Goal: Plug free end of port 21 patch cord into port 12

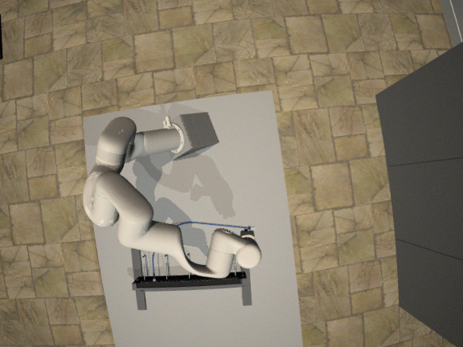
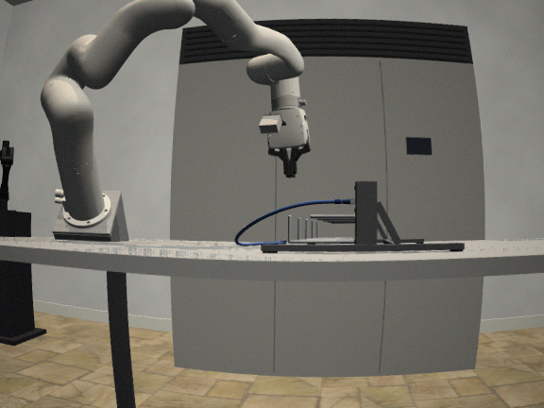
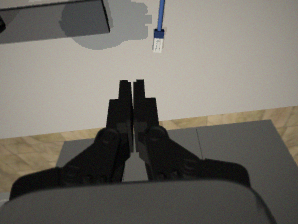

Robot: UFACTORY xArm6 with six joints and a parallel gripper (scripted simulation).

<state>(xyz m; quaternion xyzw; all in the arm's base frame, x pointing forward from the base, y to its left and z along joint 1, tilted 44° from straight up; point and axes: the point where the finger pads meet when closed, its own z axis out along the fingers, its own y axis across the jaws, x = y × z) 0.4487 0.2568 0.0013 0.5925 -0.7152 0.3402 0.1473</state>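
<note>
The plug is 180 mm below my hand, 50 mm to the left of it and 10 mm behind it.
</note>
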